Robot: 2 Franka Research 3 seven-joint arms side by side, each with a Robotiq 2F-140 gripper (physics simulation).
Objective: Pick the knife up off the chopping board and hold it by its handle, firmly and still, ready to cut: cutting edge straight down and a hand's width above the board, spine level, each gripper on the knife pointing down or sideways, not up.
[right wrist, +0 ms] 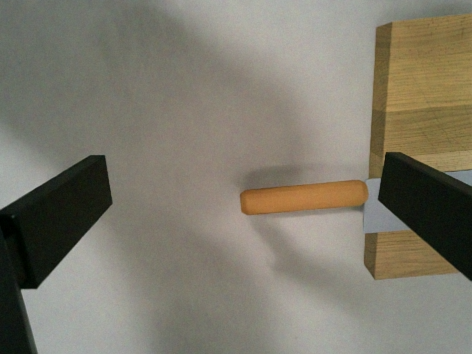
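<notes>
The knife lies flat, its orange-brown handle (304, 197) sticking out past the left edge of the wooden chopping board (430, 70) over the pale surface. Its grey blade (376, 207) lies on the board and is partly hidden behind the right-hand finger. My right gripper (246, 178) is open, its two black fingers wide apart at the left and right of the view. The handle shows between and beyond the fingers, lengthwise along the line from one finger to the other; nothing is held. My left gripper does not show.
The board's left edge runs up and down at the right of the view, and the board continues out of view to the right. Soft shadows fall on the pale surface around the handle.
</notes>
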